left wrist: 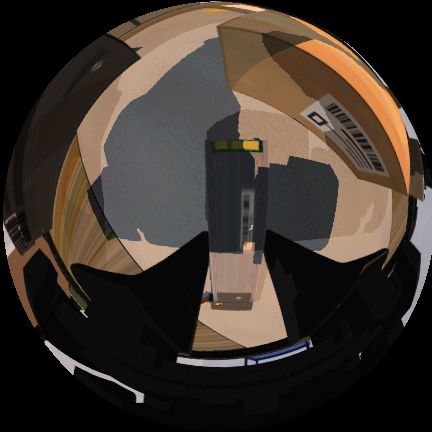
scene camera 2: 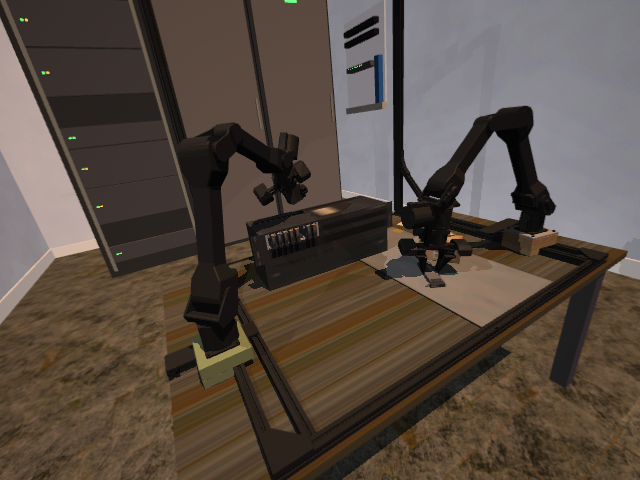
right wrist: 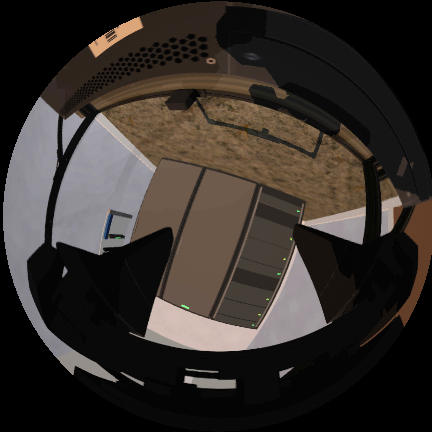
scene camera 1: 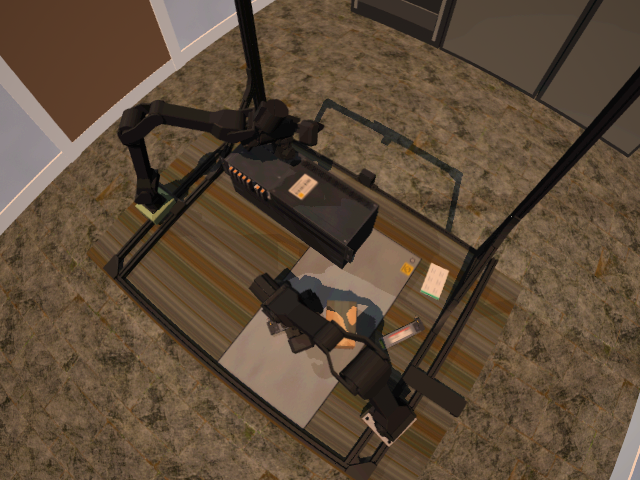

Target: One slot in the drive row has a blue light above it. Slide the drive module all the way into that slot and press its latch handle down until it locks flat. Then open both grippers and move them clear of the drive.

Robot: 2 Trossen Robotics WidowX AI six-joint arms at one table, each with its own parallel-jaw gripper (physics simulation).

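Where they show: left gripper, fingertip midpoint: [left wrist: 235, 236] [scene camera 2: 429, 273]; right gripper, fingertip midpoint: [right wrist: 235, 232]; left arm's base at its link origin: [scene camera 2: 530, 229] [scene camera 1: 389, 419]; right arm's base at its link origin: [left wrist: 75, 302] [scene camera 2: 220, 342] [scene camera 1: 154, 202].
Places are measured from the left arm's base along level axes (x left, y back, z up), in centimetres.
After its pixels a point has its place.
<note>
The drive module [scene camera 1: 274, 326] @(x 5.7, y -38.9, z -5.0 cm) [scene camera 2: 434, 280] @(x 5.1, y -39.0, z -5.1 cm) [left wrist: 230, 200] @(x -2.2, y -36.4, z -5.0 cm) is a slim grey bar with a gold connector edge, lying on the pale mat [scene camera 1: 268, 382] @(x 17.0, y -28.2, z -6.0 cm) [scene camera 2: 485, 299] @(x 16.6, y -33.3, z -5.9 cm). My left gripper [scene camera 2: 433, 269] @(x 0.3, y -37.0, z -5.8 cm) [left wrist: 235, 236] @(x 0.3, y -37.0, z -5.8 cm) points down over it, its fingers shut on the module's two long sides. In scene camera 1 the left arm hides those fingers. The dark server chassis [scene camera 1: 330, 211] @(x -23.6, y -48.9, z 11.5 cm) [scene camera 2: 351, 237] @(x -17.3, y -53.4, z 2.9 cm) [left wrist: 40, 130] has a drive row [scene camera 1: 249, 181] @(x -13.6, y -71.1, z 10.8 cm) [scene camera 2: 292, 240] @(x -12.5, y -73.2, z 7.9 cm) with orange marks. I cannot make out a blue light. My right gripper [scene camera 2: 283, 188] @(x -36.3, y -70.9, z 17.9 cm) [right wrist: 235, 232] @(x -36.3, y -70.9, z 17.9 cm) is open and empty, above the chassis's far side.
An orange-brown box [scene camera 1: 346, 338] [left wrist: 280, 75] stands on the mat close to the left gripper. A white card [scene camera 1: 434, 281] @(x -37.9, y -17.7, z -6.0 cm) and a slim unit with a red-marked label [scene camera 1: 402, 334] @(x -19.2, y -13.4, z -5.1 cm) lie right of the mat. Dark frame rails [scene camera 1: 227, 390] @(x 25.5, y -33.6, z -4.2 cm) [scene camera 2: 382, 390] @(x 31.3, y -69.1, z -4.0 cm) edge the table.
</note>
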